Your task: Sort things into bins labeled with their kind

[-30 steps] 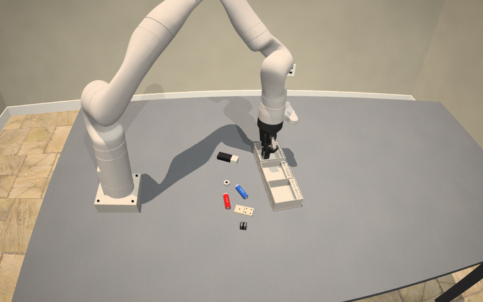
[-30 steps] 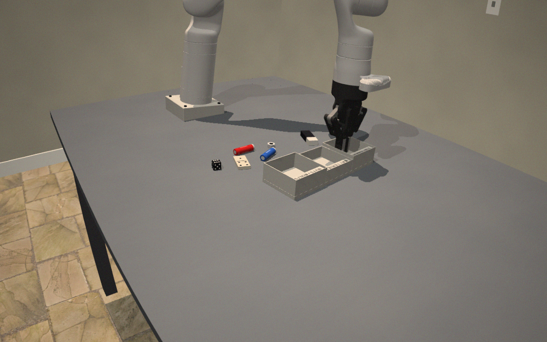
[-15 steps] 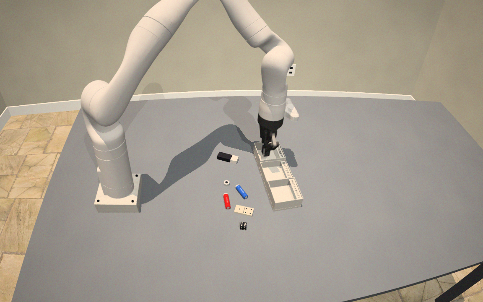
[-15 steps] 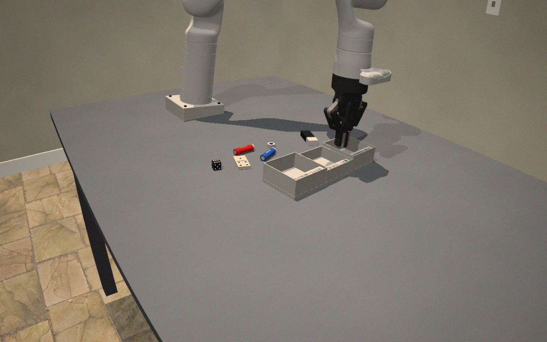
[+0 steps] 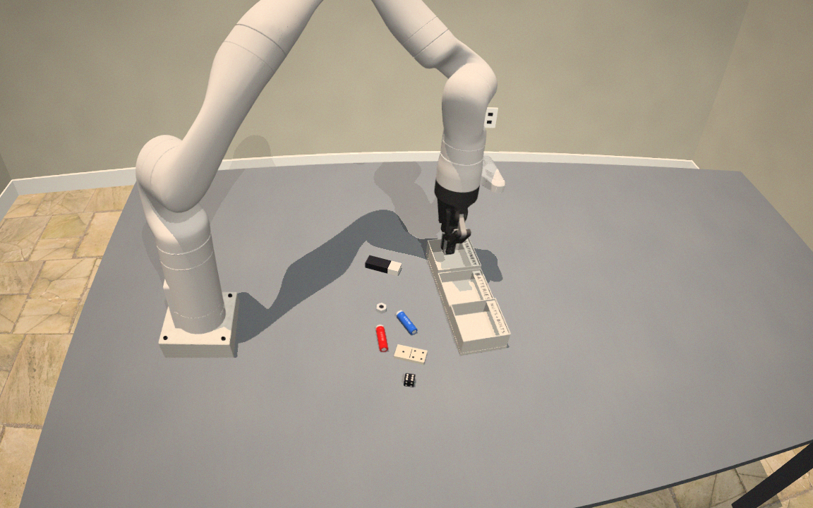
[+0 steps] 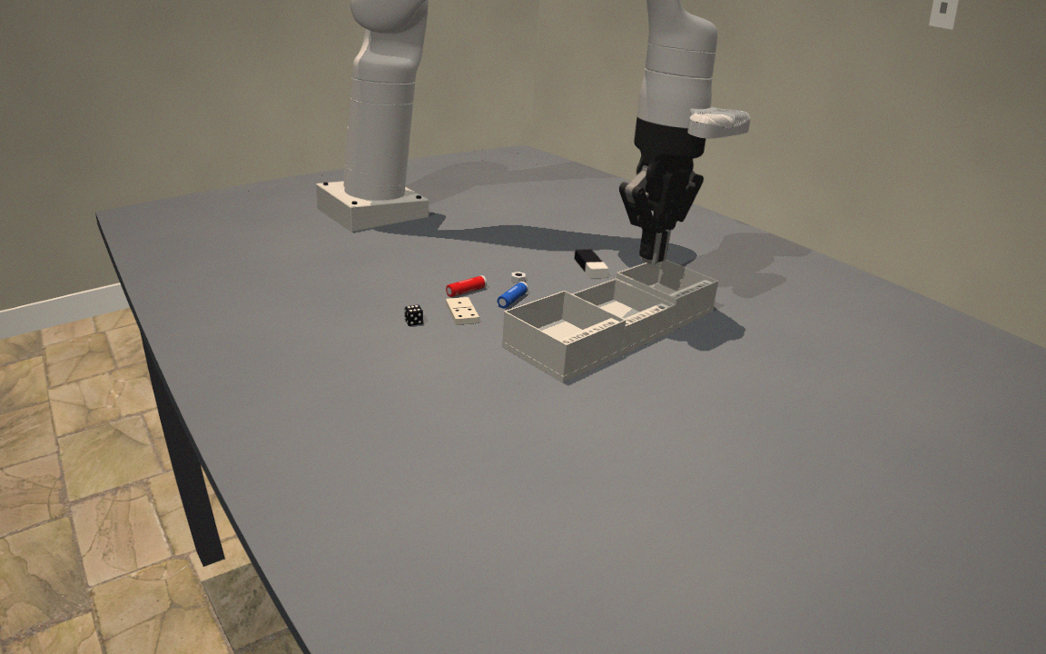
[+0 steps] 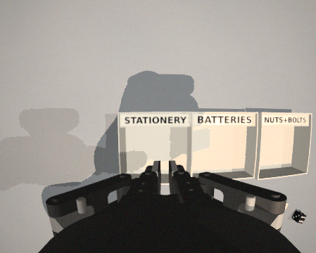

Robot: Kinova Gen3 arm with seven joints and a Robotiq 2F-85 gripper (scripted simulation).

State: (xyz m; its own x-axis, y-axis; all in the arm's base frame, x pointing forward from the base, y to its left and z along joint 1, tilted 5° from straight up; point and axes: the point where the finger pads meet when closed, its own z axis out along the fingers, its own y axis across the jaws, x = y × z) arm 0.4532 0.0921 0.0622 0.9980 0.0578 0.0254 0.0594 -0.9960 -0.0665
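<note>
The nut is 13 cm behind my hand, 8 cm to the right of it and 7 cm below it. Round my hand: blue battery 12 cm to the right, 9 cm behind, 7 cm below; bin row 7 cm to the right, 5 cm below, 2 cm ahead; black-and-white eraser 11 cm behind, 7 cm below, 2 cm to the left.
</note>
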